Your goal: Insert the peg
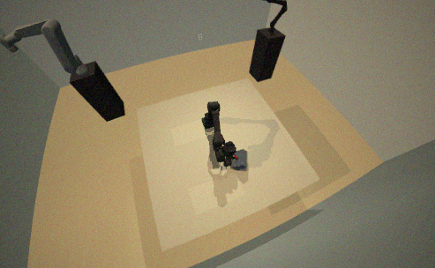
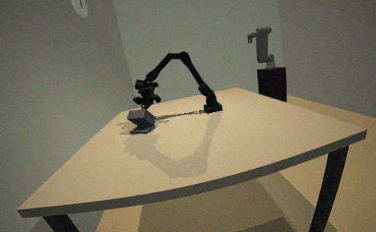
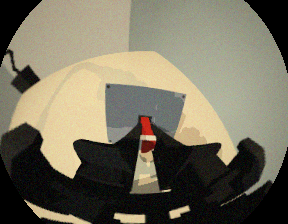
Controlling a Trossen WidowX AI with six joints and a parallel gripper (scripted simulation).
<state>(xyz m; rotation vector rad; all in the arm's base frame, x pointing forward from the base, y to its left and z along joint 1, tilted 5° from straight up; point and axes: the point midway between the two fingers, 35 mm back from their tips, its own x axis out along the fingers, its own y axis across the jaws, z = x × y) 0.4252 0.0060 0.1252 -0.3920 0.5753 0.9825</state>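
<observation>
The red peg is 10 mm to the right of my gripper tip, 10 mm behind it and 10 mm above it. Round my gripper tip: grey sloped panel 30 mm to the left, 30 mm below, 20 mm ahead.
</observation>
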